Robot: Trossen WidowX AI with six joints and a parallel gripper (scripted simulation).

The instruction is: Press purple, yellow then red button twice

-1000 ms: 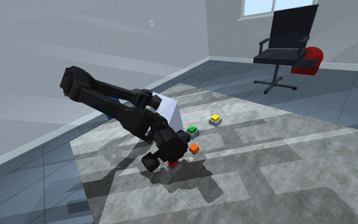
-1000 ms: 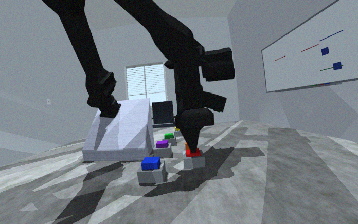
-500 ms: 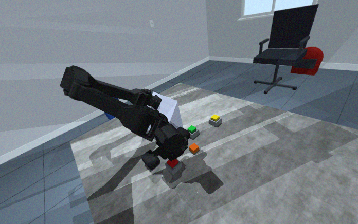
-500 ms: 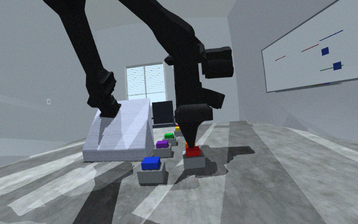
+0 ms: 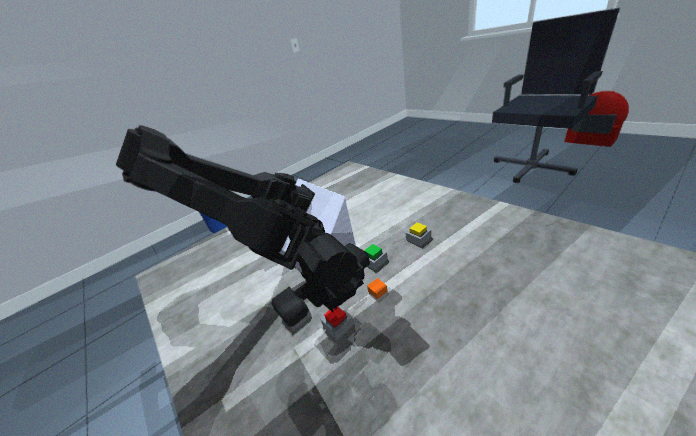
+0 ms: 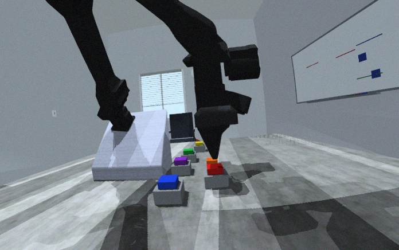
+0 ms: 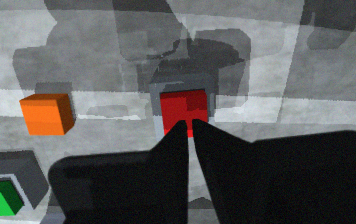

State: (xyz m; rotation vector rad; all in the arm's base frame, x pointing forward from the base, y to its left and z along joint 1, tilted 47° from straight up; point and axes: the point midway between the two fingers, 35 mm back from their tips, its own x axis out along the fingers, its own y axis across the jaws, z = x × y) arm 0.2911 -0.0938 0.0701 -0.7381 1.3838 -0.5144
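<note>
The red button is 2 cm below my gripper tip. The rest, counted from my gripper tip: blue button 8 cm behind, 6 cm to the right, 2 cm below; purple button 9 cm behind, 7 cm to the left, 2 cm below; orange block 1 cm behind, 12 cm to the left, 5 cm below.
</note>
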